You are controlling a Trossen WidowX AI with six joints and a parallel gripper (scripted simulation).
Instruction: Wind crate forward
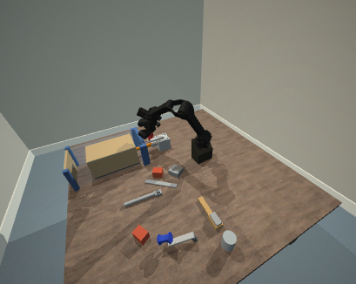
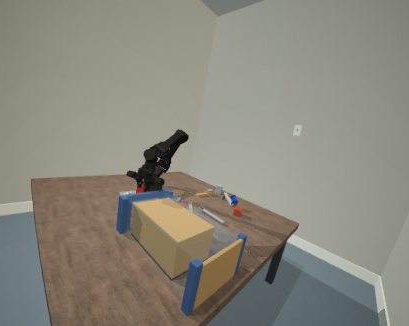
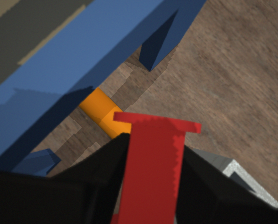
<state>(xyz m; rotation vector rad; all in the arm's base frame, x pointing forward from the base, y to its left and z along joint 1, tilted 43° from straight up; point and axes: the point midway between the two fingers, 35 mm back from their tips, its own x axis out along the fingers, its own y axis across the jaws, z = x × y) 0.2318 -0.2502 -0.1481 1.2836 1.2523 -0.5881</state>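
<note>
The red-gripped winch handle lies 4 cm behind my gripper tip, 2 cm to the left of it and 3 cm below it. From my gripper tip the other things lie so: blue frame: 5 cm ahead, 3 cm below; then red handle knob: 1 cm behind, 1 cm to the left; then grey winch: 12 cm behind, 2 cm to the left, 10 cm below.
</note>
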